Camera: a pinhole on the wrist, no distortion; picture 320 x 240 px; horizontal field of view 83.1 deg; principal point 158.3 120.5 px. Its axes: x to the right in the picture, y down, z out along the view. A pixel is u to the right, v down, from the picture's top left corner.
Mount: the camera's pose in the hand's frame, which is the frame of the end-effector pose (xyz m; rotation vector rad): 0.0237 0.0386 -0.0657 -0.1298 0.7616 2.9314
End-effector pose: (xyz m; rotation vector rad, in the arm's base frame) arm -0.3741 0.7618 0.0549 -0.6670 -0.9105 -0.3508
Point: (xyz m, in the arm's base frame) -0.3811 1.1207 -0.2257
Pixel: 299 32
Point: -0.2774 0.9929 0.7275
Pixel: outside the picture
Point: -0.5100 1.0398 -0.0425
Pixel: 247 147
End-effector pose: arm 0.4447 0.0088 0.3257 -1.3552 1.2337 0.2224
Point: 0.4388 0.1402 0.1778
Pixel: 131 133
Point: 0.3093 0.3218 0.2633
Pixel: 254 112
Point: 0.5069 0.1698 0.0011
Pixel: 60 115
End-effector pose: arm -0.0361 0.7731 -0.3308 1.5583 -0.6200 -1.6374
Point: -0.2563 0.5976 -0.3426
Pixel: 61 205
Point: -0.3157 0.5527 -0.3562
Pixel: 51 203
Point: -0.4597 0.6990 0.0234
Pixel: 207 155
